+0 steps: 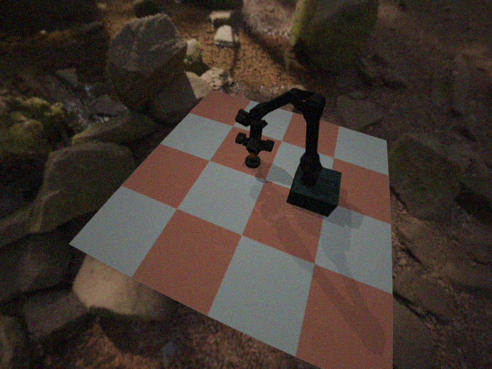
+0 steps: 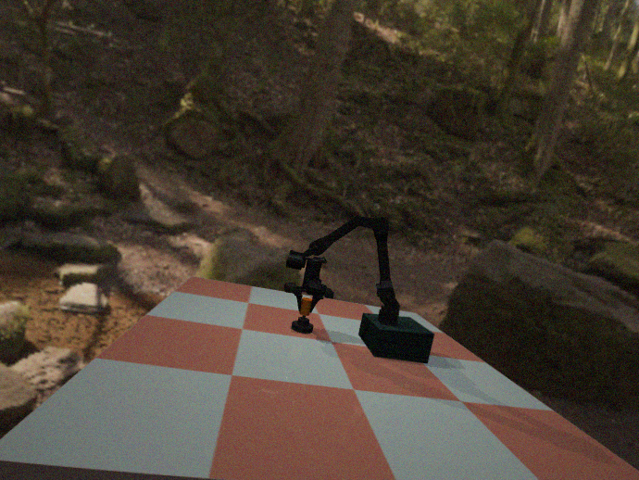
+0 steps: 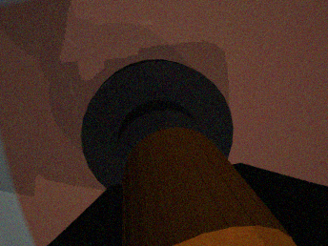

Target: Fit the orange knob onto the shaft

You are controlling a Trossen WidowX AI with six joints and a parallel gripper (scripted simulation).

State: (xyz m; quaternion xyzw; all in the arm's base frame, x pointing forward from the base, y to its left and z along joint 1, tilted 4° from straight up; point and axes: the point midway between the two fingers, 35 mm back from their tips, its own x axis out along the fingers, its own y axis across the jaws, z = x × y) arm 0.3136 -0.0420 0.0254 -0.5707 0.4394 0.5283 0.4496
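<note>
My gripper tip is now 2 cm below the orange knob. From my gripper tip the other things lie so: round pedestal (4 cm below).
</note>
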